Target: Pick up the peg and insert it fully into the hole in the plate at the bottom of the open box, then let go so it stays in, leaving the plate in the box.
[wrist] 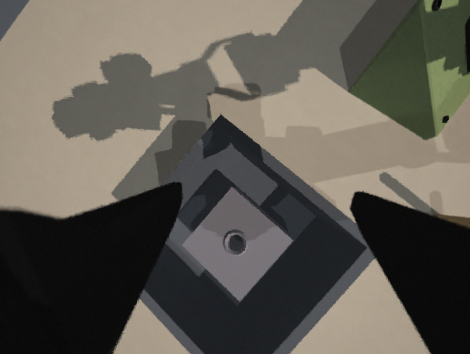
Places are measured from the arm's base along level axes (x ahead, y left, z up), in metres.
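Pixels of known places: gripper, fingertip midpoint: [266, 195].
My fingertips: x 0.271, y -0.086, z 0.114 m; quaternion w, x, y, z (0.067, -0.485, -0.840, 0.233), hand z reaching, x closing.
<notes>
Ahead of a thing's pixels: the offset from my fingertips to its top centre. "spot": to the spot under its first point. Level surfaces: height alone.
The open dark grey box @(0.086 m down, 0.063 m ahead, 0.003 m left) [328, 304] stands below my gripper in the wrist view, turned cornerwise, its lower corner cut off by the frame. The pale grey square plate @(0.123 m down, 0.063 m ahead, 0.003 m left) [240, 275] lies inside at its bottom, with a round dark hole [235, 242] near its middle; no peg shows in the hole. My gripper [266, 195] is open and empty, its two black fingers wide apart above the box, one to either side. The peg cannot be made out for certain; a thin brown sliver @(spot: 0.146 m down, 0.097 m back, 0.188 m left) [459, 220] shows at the right edge, partly behind the right finger.
A green block [392, 87] with small dark holes stands at the upper right, cut off by the frame. A blue-grey surface [9, 12] shows in the upper left corner. Shadows of the arm fall across the beige table @(0.183 m down) [65, 170] and partly over the box and plate.
</notes>
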